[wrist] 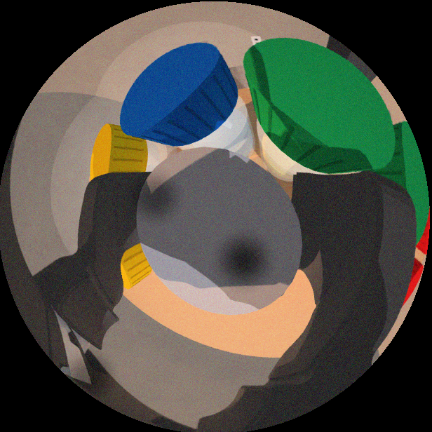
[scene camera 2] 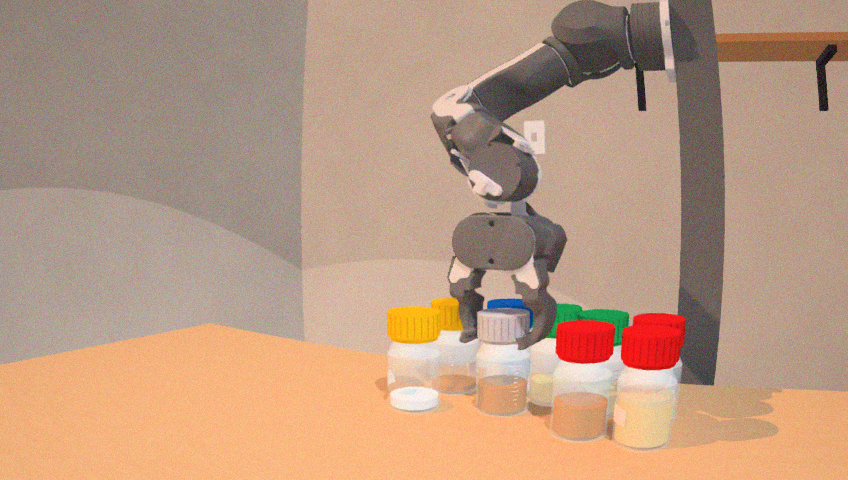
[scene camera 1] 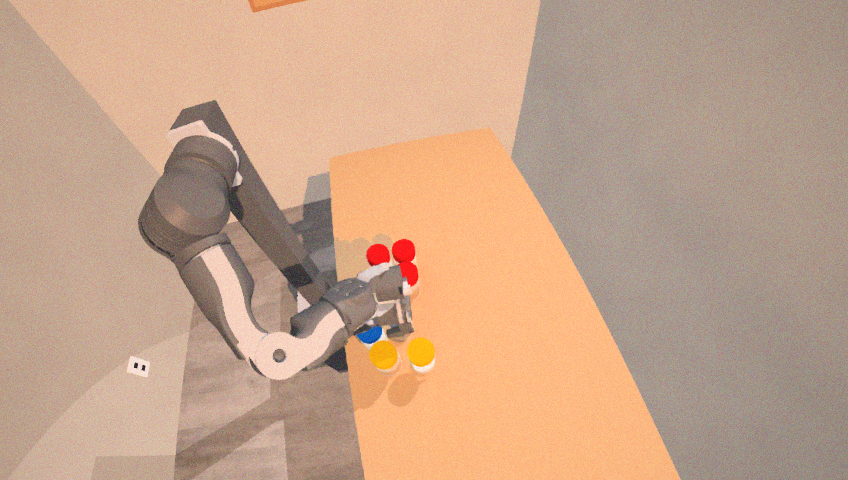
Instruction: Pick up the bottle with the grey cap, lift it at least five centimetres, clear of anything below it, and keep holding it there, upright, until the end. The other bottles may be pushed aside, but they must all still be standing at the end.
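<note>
The bottle with the grey cap [scene camera 2: 502,389] [wrist: 220,227] stands upright on the table [scene camera 2: 178,410] [scene camera 1: 493,285], with brown contents low in its clear body. In the scene camera 1 view the arm and hand hide it. My gripper [scene camera 2: 498,343] [scene camera 1: 408,310] [wrist: 226,227] points down over it, with one finger on each side of the grey cap. In the wrist view both fingers meet the cap's edges, so the gripper is shut on it. The bottle's base shows at table level in the scene camera 2 view.
Upright bottles stand close around: two yellow-capped [scene camera 2: 413,356] [scene camera 2: 445,313] on the left, a blue-capped one [scene camera 2: 509,305] [wrist: 175,95] behind, two green-capped [scene camera 2: 568,314] [scene camera 2: 606,320] behind right, and three red-capped [scene camera 2: 583,380] [scene camera 2: 645,392] [scene camera 2: 658,321] to the right.
</note>
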